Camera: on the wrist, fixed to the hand. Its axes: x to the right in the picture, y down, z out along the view.
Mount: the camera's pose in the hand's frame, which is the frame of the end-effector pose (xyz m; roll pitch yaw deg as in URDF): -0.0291 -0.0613 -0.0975 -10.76 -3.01 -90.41
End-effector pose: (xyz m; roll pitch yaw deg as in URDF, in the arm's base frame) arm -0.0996 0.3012 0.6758 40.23 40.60 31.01
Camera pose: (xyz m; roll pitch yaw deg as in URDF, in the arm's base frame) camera -0.1905 0.2654 0.6082 -58.03 27.04 -85.61
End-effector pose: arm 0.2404 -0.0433 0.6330 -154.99 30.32 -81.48
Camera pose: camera 0.2594 -0.0734 0.7463 -158.66 -19.08 -2.64
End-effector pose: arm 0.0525 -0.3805 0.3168 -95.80 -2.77 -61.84
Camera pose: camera -0.0429 -0.3947 0.3862 149.32 -80.64 47.88
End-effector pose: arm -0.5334 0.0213 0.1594 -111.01 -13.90 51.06
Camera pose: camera -0.5114 -0.0613 0.2419 137.26 -62.24 170.14
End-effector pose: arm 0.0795 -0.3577 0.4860 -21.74 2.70 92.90
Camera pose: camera 0.1741 -0.3852 0.4196 -13.57 -24.74 3.69
